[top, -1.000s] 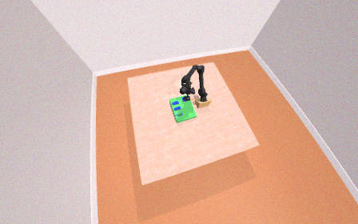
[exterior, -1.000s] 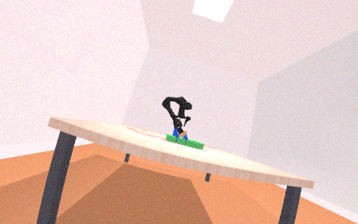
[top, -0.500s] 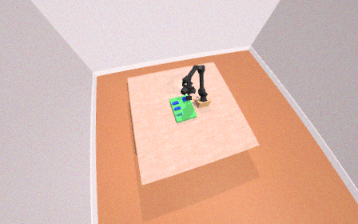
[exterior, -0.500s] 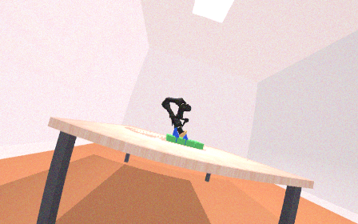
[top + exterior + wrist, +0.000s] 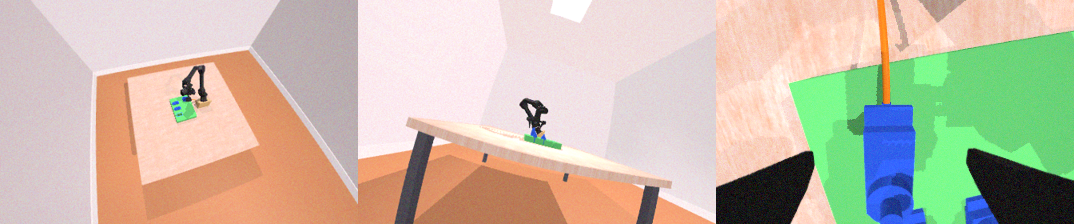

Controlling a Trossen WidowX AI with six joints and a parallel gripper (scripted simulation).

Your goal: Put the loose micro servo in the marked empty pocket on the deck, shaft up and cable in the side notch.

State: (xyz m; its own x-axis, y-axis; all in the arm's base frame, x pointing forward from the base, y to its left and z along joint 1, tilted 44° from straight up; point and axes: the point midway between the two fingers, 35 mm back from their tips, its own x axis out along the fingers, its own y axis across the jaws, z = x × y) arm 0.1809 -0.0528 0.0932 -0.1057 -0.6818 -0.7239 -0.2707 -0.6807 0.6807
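The green deck is 8 cm to the left of my gripper tip, 8 cm below it and 3 cm ahead of it.
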